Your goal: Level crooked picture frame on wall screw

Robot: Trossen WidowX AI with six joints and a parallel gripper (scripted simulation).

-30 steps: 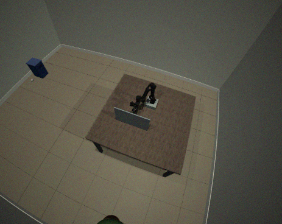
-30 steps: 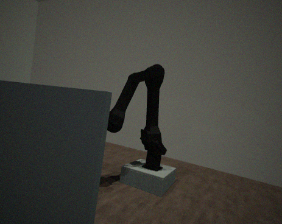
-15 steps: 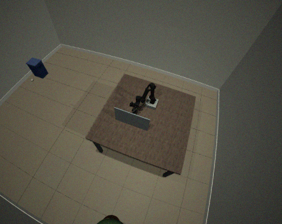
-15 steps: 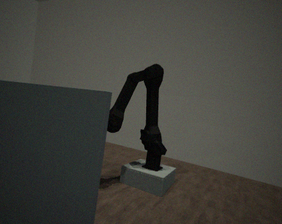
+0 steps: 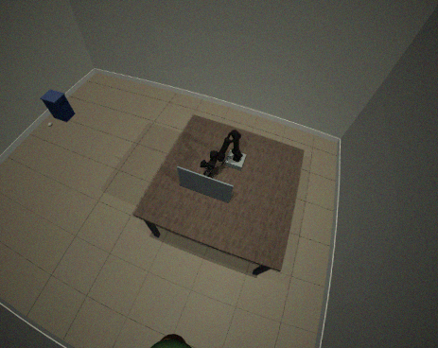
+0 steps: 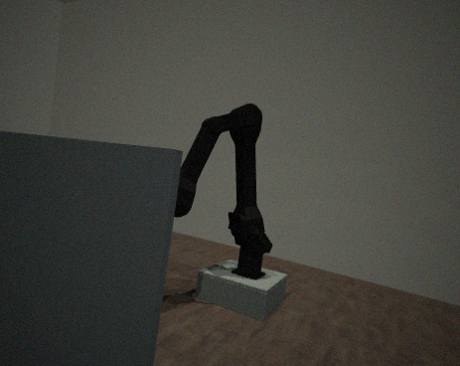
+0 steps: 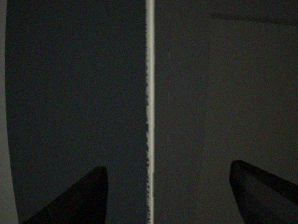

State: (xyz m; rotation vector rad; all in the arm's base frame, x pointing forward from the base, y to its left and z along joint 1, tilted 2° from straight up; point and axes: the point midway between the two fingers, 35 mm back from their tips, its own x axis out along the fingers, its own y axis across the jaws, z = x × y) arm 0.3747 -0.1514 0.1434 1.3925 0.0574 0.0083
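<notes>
My gripper tip is now 20 mm short of the grey picture frame, 10 mm to the left of it and 50 mm above it. From my gripper tip the other things lie so: blue-grey wall panel: 30 mm ahead, 10 mm to the left, 60 mm below.
</notes>
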